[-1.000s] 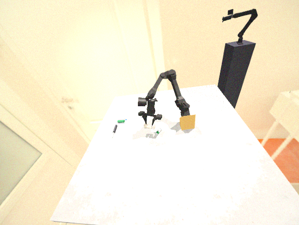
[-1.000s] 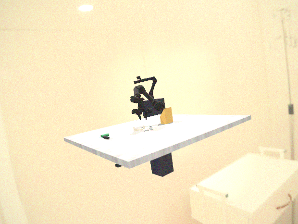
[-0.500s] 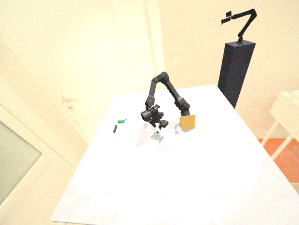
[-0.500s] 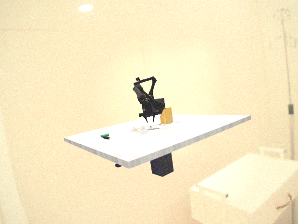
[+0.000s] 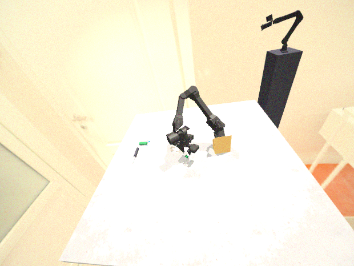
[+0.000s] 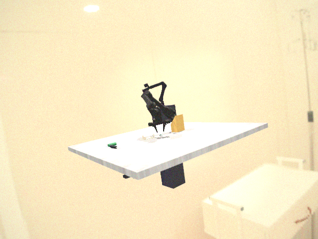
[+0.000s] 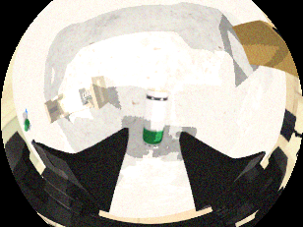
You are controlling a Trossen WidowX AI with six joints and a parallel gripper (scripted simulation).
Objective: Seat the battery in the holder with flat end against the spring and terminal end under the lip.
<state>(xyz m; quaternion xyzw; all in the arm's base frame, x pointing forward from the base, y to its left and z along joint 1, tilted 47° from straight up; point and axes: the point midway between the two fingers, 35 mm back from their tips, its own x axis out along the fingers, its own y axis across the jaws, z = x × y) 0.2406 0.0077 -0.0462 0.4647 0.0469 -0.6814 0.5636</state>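
Now: gripper tip 20 mm above the battery. The rest, counted from my gripper tip: screwdriver: 410 mm ahead, 60 mm to the right, 30 mm below.
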